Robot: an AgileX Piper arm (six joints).
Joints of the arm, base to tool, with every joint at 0 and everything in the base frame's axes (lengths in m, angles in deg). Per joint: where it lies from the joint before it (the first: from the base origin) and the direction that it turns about. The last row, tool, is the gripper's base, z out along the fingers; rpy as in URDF.
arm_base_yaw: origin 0 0 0.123 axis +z
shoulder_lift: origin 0 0 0 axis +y
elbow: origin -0.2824 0 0.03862 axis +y
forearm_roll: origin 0.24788 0 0.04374 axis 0.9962 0 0.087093
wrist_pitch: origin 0 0 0 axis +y
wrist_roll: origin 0.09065 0 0.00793 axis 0.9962 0 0.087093
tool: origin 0 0 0 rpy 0 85.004 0
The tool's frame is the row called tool.
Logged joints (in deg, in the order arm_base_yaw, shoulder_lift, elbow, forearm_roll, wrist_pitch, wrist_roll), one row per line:
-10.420 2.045 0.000 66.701 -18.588 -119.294
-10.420 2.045 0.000 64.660 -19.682 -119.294
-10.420 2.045 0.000 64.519 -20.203 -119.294
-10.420 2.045 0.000 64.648 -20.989 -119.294
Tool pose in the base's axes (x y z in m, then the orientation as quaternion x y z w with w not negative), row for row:
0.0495 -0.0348 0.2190 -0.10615 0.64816 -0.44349 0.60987
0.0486 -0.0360 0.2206 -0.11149 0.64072 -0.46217 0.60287
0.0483 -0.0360 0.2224 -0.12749 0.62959 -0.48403 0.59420
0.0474 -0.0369 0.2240 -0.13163 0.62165 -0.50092 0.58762
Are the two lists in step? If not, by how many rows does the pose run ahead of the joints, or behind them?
The pose runs 2 rows behind the joints: the pose in row i belongs to the joints in row i - 2.
